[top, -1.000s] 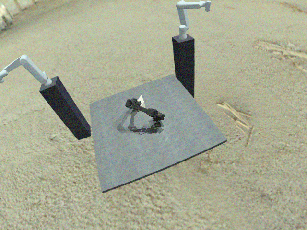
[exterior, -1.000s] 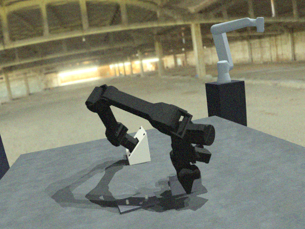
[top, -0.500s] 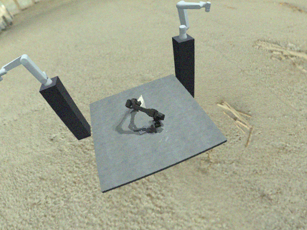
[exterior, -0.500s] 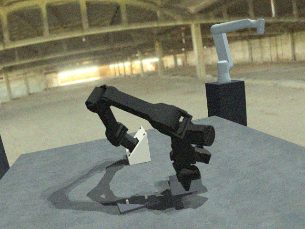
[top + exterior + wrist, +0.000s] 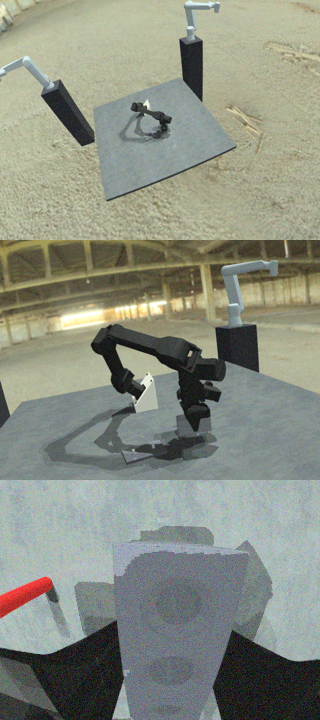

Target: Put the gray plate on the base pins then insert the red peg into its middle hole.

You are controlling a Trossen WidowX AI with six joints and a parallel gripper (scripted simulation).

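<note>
The base is 16 cm to the right of my gripper tip and 3 cm below it. The rest, counted from my gripper tip: gray plate: 3 cm above; then red peg: 11 cm behind, 3 cm to the left.
</note>
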